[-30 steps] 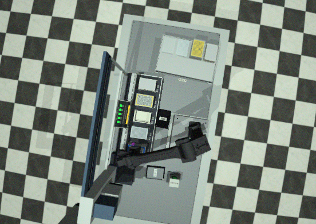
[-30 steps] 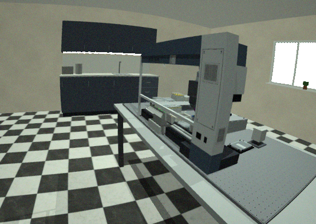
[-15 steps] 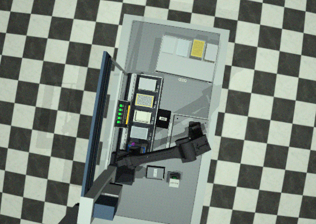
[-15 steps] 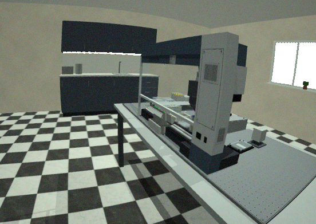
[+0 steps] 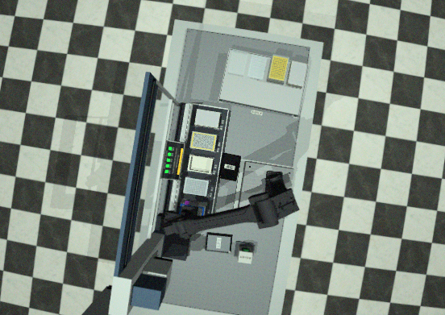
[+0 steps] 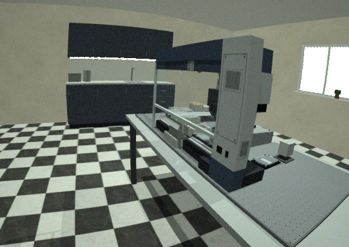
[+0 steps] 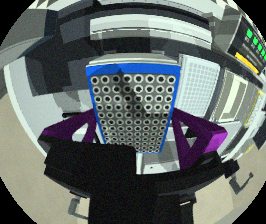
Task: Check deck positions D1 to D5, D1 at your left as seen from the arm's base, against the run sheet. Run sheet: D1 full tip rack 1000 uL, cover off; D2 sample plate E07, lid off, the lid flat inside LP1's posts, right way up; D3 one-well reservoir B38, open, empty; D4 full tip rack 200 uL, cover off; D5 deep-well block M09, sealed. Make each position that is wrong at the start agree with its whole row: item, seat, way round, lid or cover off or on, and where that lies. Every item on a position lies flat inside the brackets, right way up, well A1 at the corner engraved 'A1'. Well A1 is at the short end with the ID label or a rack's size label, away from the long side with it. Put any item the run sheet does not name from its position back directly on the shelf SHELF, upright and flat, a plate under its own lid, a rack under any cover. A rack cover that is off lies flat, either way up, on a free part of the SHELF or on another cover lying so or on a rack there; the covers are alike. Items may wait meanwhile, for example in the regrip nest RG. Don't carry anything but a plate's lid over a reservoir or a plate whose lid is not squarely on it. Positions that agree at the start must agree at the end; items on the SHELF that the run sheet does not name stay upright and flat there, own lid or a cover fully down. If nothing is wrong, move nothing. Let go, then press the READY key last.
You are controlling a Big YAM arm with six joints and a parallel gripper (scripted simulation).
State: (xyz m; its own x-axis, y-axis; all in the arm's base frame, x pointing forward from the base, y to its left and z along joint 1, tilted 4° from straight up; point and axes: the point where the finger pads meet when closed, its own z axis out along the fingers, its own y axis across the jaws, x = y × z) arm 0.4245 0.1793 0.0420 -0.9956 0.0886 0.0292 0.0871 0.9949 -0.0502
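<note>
Now: the blue-framed tip rack 10 mm behind my hand and 10 mm below it. Round my hand: cream reservoir 20 mm behind, 250 mm to the right, 70 mm below; flat lid 150 mm behind, 190 mm to the left, 120 mm below; clear plate 10 mm behind, 120 mm to the right, 70 mm below.
</note>
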